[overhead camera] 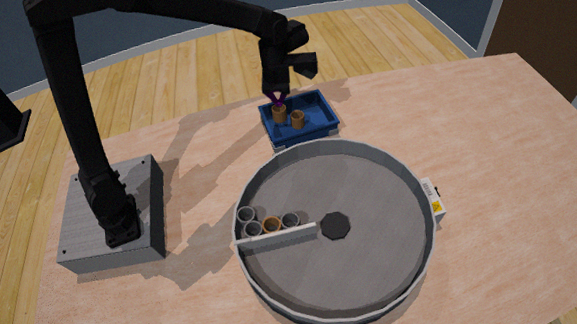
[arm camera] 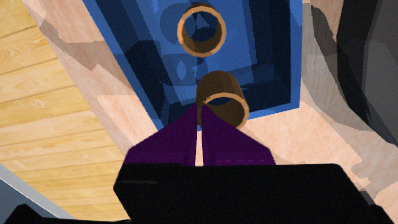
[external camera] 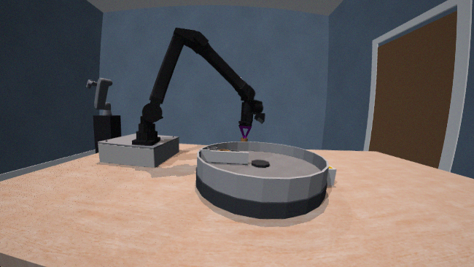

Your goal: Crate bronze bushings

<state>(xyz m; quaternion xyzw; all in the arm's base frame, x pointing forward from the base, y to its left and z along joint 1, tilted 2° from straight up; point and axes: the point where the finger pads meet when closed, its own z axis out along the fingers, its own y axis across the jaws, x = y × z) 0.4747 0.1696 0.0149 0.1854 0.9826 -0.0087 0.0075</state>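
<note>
The blue crate is 70 mm below my hand, 40 mm ahead of it and 20 mm to the right of it. Round my hand: turning table 370 mm to the right, 40 mm below, 30 mm behind.
</note>
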